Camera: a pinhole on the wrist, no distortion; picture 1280 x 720 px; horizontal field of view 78.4 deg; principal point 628.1 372.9 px. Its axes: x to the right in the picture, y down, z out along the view. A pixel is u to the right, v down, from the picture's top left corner.
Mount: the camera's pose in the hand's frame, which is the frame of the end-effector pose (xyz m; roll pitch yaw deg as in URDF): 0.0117 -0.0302 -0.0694 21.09 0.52 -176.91
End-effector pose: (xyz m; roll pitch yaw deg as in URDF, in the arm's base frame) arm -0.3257 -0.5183 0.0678 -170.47 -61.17 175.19
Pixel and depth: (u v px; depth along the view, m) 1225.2 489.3 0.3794
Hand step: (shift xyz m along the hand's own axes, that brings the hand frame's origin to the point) -0.2845 0.0379 0.3022
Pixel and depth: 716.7 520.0 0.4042
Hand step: -0.0416 0.0418 0.3346
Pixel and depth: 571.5 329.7 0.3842
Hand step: 0.0277 0.1289 0.2817
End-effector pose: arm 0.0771 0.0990 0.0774 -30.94 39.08 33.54
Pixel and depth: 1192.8 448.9 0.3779
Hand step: -0.2686 0.0566 0.2939
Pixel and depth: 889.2 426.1 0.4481
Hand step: -0.1482 0.0943 0.3582
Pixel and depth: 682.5 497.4 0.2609
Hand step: -0.0117 0.0239 0.1887
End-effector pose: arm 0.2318 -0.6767 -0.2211 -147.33 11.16 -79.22
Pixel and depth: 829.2 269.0 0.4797
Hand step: -0.1274 0.1945 0.3542
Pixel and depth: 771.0 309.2 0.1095
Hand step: -0.0117 0.0163 0.0294
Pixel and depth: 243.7 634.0 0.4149
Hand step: 0.2096 0.0010 0.3692
